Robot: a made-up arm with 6 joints. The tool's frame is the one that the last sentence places.
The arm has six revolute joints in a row. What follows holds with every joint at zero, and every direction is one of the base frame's. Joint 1 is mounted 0.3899 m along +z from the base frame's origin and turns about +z. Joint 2 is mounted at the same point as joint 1 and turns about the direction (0, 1, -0.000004). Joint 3 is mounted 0.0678 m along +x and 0.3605 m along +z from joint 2 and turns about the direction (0, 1, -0.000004). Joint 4 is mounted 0.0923 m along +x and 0.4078 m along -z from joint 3 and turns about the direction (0, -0.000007, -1). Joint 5 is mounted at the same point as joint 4 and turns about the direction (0, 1, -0.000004). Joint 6 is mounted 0.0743 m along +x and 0.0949 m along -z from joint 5 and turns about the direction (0, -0.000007, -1). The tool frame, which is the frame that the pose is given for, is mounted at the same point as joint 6; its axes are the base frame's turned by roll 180.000, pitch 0.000 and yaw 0.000 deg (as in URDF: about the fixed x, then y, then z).
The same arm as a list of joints. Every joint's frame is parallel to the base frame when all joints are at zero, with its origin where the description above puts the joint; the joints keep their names.
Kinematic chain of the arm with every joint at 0, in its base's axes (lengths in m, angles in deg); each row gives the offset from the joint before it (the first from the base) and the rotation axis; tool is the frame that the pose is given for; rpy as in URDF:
joint 1: xyz 0 0 0.3899 axis +z
joint 2: xyz 0 0 0 axis +y
joint 3: xyz 0.0678 0 0.3605 axis +y
joint 4: xyz 0.0923 0 -0.4078 axis -z
joint 5: xyz 0 0 0 axis +y
joint 6: xyz 0.0743 0 -0.0949 axis -z
tool: xyz 0 0 0 rpy 180 0 0

